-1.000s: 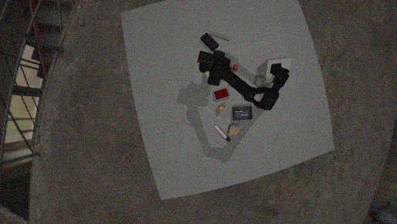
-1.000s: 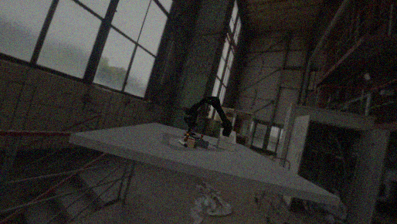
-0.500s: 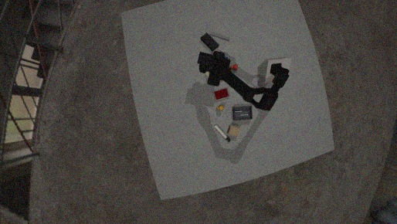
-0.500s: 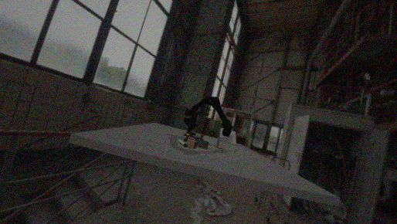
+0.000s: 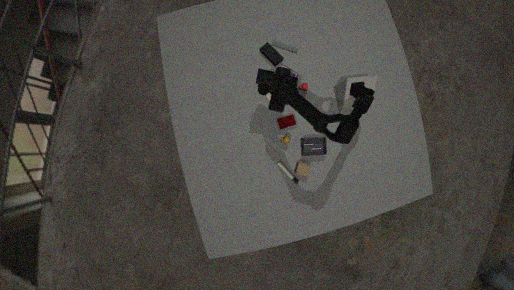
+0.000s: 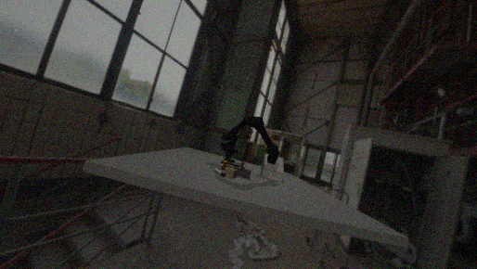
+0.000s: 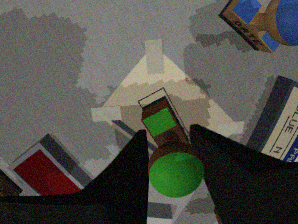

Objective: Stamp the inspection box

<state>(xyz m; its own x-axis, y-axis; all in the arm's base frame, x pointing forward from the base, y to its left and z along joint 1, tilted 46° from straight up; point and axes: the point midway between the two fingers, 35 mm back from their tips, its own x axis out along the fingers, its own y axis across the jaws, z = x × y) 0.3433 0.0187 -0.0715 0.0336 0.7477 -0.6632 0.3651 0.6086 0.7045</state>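
The cream card lies 1 cm behind my gripper tip and 4 cm below it. Also, from my gripper tip: green-knobbed stamp (1 cm behind, 1 cm below); blue-knobbed stamp (3 cm ahead, 8 cm to the right, 2 cm below); blue-and-white box (7 cm behind, 9 cm to the right, 3 cm below).
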